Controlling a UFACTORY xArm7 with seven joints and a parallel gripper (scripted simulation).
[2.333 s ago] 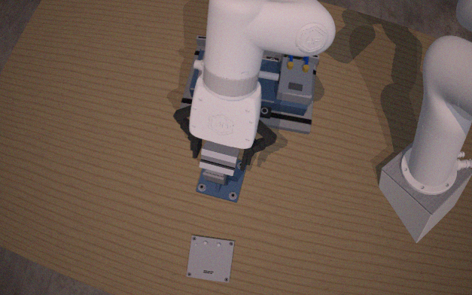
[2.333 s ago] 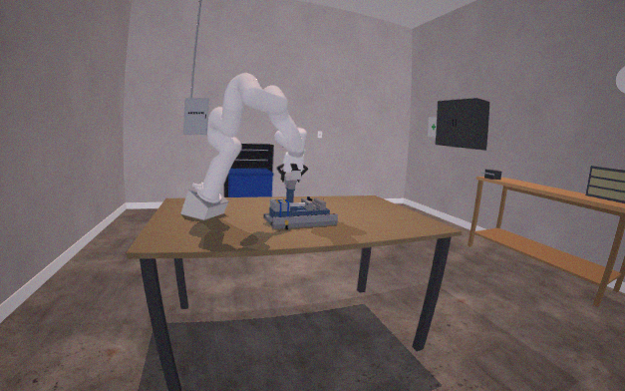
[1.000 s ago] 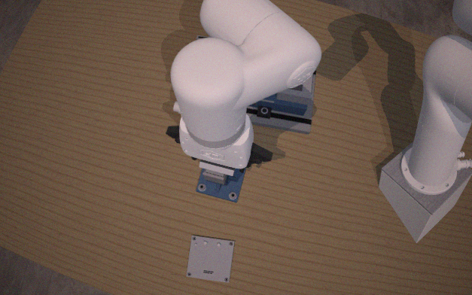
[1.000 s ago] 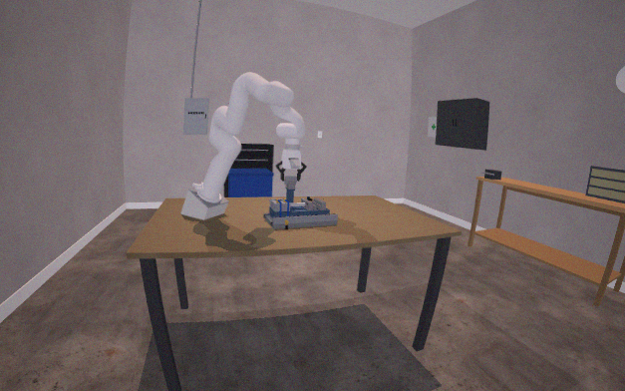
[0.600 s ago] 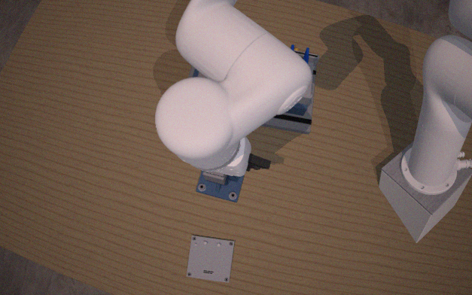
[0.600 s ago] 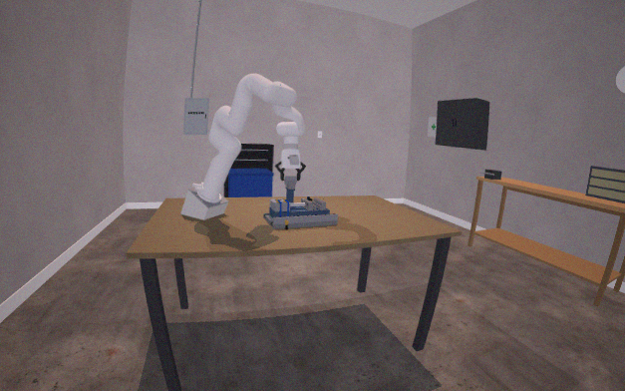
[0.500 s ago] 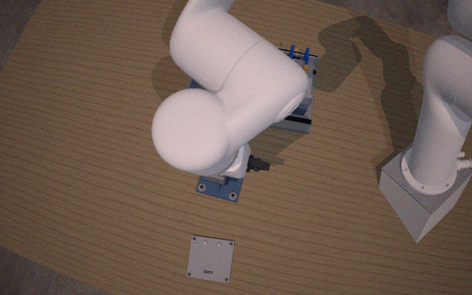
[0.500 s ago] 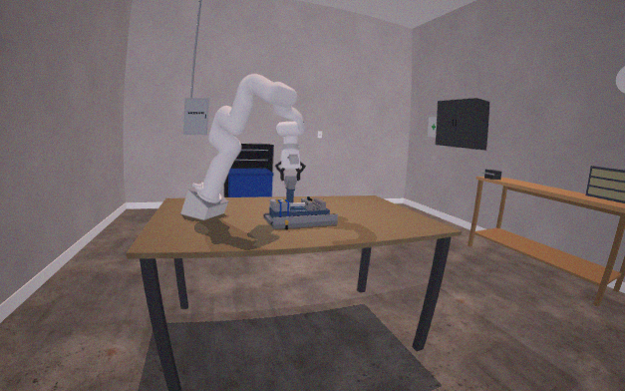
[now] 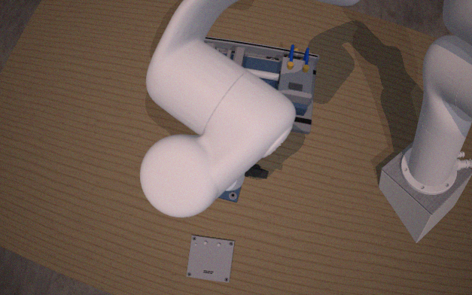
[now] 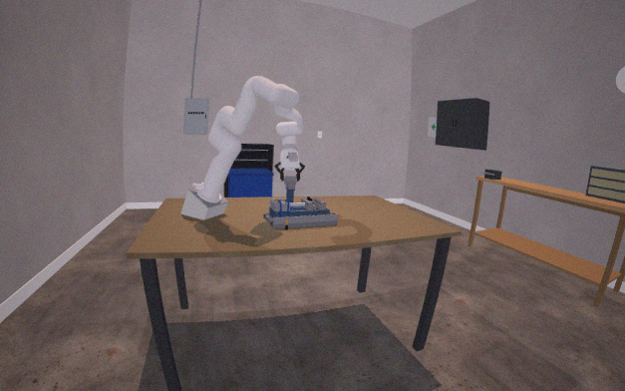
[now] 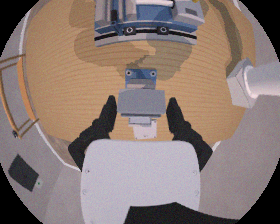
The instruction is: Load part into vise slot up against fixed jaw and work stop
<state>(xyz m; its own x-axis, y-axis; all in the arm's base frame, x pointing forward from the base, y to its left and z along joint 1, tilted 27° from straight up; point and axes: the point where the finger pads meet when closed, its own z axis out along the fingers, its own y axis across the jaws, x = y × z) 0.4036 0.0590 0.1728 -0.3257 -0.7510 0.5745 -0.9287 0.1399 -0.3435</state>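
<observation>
The part is 1 cm below my hand. Round my hand: work stop post: 16 cm to the right, 11 cm below, 2 cm ahead; work stop: 18 cm to the right, 8 cm below, 1 cm ahead; moving jaw: 22 cm to the right, 9 cm below, 3 cm behind.
</observation>
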